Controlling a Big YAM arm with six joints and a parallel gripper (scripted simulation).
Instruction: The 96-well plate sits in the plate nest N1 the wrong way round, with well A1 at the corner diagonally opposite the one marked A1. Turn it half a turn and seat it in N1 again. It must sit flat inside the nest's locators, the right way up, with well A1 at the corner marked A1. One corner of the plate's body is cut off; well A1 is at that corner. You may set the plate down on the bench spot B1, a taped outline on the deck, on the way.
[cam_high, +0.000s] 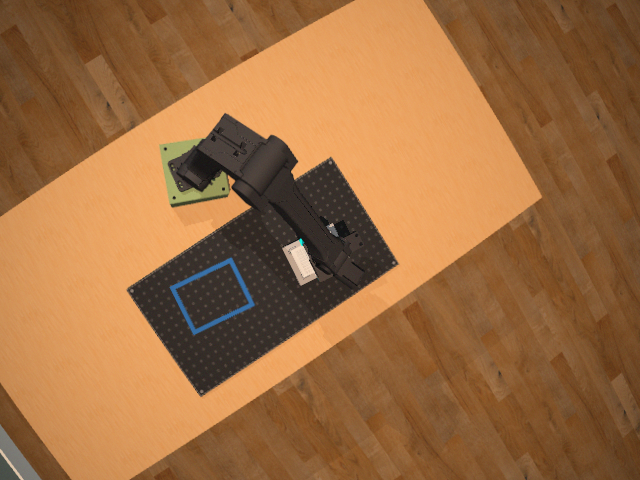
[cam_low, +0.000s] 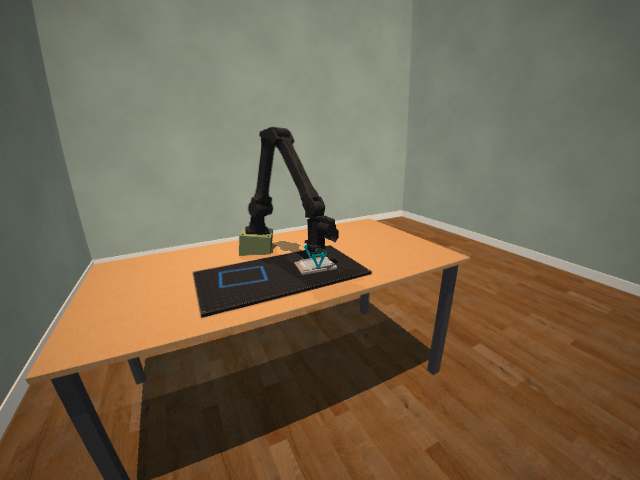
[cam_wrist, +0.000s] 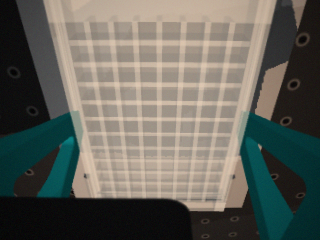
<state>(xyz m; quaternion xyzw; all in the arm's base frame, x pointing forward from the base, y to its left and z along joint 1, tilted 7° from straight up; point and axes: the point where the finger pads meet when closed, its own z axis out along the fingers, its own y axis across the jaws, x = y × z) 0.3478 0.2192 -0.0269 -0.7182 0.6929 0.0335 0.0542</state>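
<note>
The plate nest N1 lies 2 cm below my hand. The rest, counted from my hand: 96-well plate (1 cm below).
</note>
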